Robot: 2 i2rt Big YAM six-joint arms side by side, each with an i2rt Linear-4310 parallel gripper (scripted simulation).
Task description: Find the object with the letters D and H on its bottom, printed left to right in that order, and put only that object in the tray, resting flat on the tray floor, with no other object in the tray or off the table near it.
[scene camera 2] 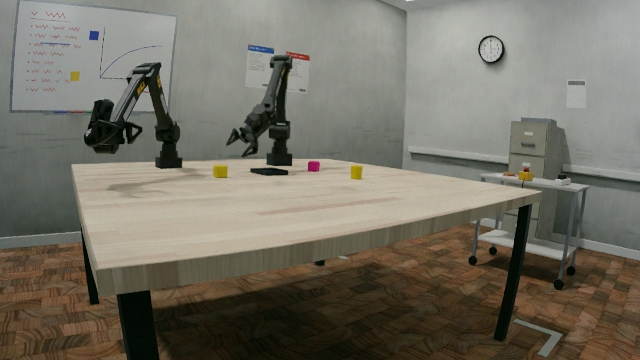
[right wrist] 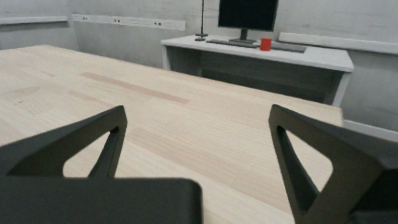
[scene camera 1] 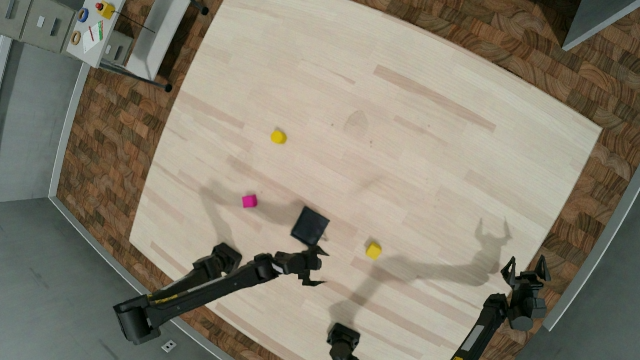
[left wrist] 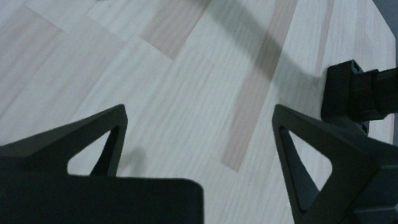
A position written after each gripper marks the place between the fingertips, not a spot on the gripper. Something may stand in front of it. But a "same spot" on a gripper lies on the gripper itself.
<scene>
right gripper: scene camera 2; right wrist 197, 112; scene camera 1; not seen in the left wrist view (out of frame)
same spot on right gripper: [scene camera 1: 509, 277] = [scene camera 2: 132, 122]
</scene>
